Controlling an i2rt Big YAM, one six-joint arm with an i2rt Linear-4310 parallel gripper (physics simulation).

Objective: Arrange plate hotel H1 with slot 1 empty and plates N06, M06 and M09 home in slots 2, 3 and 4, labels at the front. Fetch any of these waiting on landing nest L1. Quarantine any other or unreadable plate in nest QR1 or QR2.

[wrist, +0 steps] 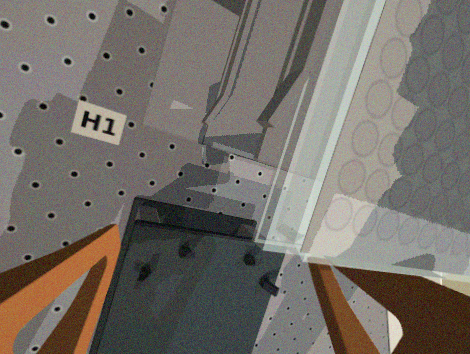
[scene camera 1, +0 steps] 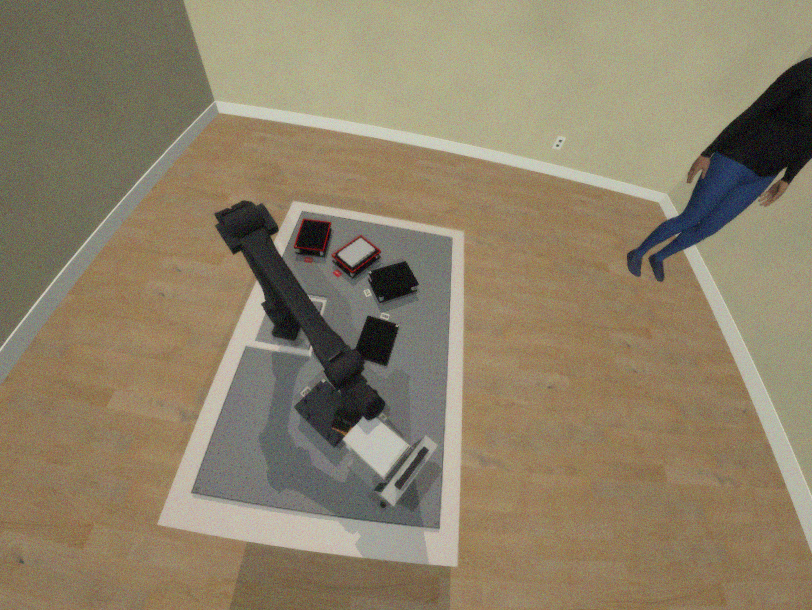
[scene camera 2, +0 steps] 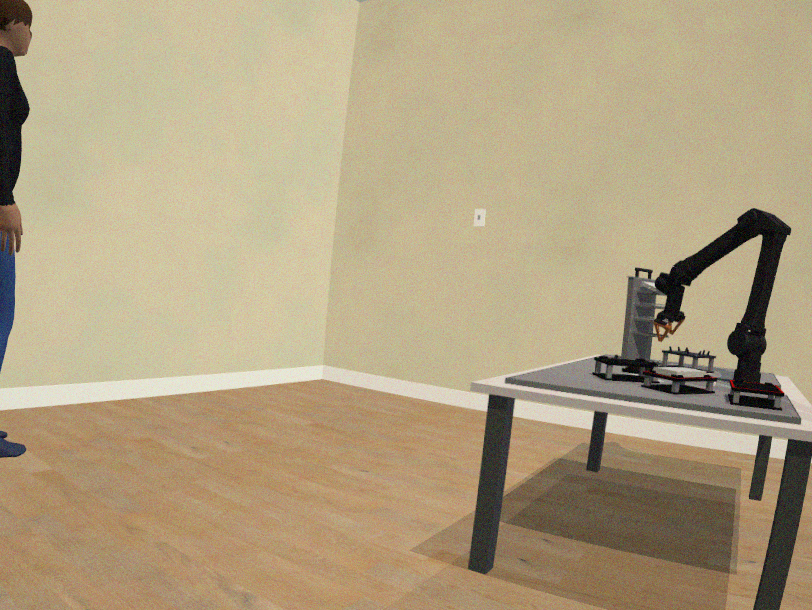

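Seen in the pictures: gripper, fingertip midpoint: [wrist: 217, 236] [scene camera 2: 665, 337]; arm's base, link origin: [scene camera 1: 289, 323].
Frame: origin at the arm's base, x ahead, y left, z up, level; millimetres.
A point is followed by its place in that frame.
Plate hotel H1 [scene camera 1: 412, 467] {x 457, y -407, z 366 mm} [scene camera 2: 634, 328] {x 465, y -364, z 131 mm} stands at the near right of the mat, its label [wrist: 99, 122] {x 392, y -257, z 7 mm} readable in the wrist view. A pale plate [scene camera 1: 376, 446] [wrist: 382, 100] with round wells sits at its top level; its code does not show. Lower slots are partly hidden. My gripper [scene camera 1: 340, 430] [scene camera 2: 664, 339] {x 327, y -303, z 111 mm} [wrist: 217, 236] {x 327, y -303, z 111 mm} is open and empty, beside the hotel and above a dark pegged stand [scene camera 1: 317, 408] {x 197, y -278, z 67 mm} [scene camera 2: 687, 354] {x 224, y -204, z 66 mm} [wrist: 185, 305] {x 258, y -280, z 66 mm}. The plate's edge appears close to the right fingertip. Another white plate [scene camera 1: 356, 252] {x 161, y 338, z 61 mm} [scene camera 2: 680, 372] {x 151, y 409, z 58 mm} lies on a red-rimmed nest; its code is unreadable.
A second red-rimmed nest [scene camera 1: 313, 235] {x -35, y 390, z 47 mm} [scene camera 2: 756, 388] {x -43, y 442, z 46 mm} stands at the mat's far corner. Black nests [scene camera 1: 392, 281] {x 328, y 239, z 57 mm} [scene camera 1: 377, 340] {x 323, y 2, z 19 mm} stand between the white-plate nest and the hotel; their labels are too small to read. A person [scene camera 1: 754, 141] [scene camera 2: 9, 131] stands away from the table.
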